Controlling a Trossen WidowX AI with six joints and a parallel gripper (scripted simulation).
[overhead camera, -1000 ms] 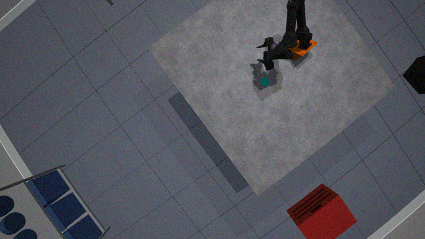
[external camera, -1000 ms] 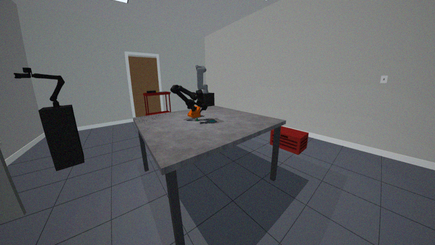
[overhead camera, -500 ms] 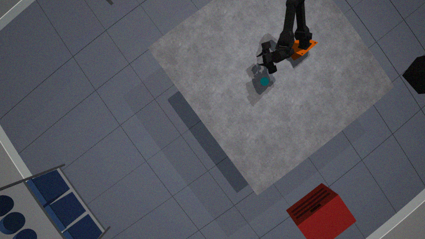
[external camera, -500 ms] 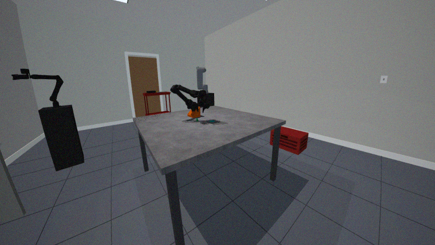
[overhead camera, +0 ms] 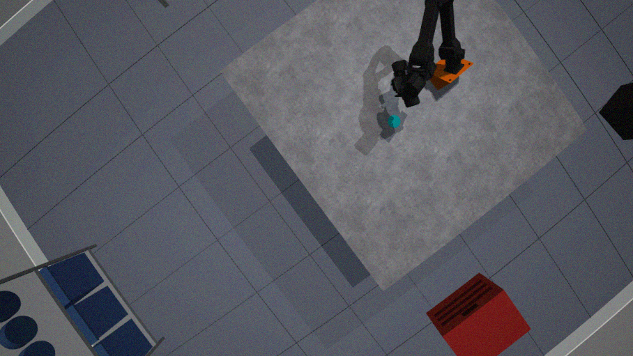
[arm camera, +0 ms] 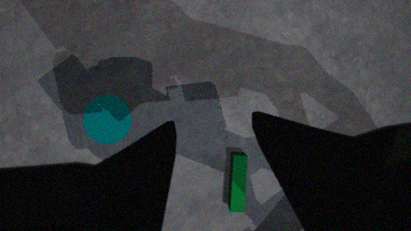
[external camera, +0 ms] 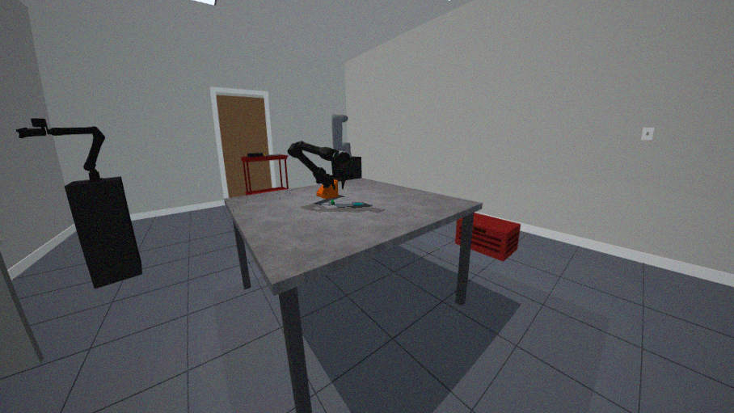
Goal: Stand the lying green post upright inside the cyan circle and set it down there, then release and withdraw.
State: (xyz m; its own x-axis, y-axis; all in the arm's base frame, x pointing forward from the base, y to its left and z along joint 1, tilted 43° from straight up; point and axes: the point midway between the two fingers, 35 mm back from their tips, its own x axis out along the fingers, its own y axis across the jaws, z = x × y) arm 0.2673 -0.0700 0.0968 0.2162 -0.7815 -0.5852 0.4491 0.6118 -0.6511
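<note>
Right now my gripper tip is 100 mm above the green post, 80 mm past it and 10 mm to the right of it. From my gripper tip the other things lie so: cyan circle (110 mm below, 100 mm to the left, 60 mm ahead).
</note>
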